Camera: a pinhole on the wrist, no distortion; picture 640 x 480 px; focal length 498.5 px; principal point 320.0 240.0 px. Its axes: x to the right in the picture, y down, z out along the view. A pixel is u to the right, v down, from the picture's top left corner.
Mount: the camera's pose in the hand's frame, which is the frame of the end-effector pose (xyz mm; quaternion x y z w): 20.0 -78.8 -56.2 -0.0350 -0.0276 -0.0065 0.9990
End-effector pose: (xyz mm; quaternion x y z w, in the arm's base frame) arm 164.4 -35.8 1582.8 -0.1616 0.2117 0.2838 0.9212
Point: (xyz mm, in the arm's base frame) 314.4 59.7 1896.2
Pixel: 329 217
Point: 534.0 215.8 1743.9
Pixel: outside the picture
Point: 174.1 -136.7 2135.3
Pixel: 25 97
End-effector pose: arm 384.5 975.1 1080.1 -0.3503 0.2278 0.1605 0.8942
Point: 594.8 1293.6 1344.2
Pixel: 406 267
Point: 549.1 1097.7 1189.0
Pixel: 498 267
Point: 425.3 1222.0 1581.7
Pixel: 161 165
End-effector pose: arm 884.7 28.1 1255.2 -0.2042 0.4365 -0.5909 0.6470
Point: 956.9 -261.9 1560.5
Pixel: outside the picture
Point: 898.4 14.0 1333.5
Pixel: 203 302
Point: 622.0 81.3 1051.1
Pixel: behind the camera
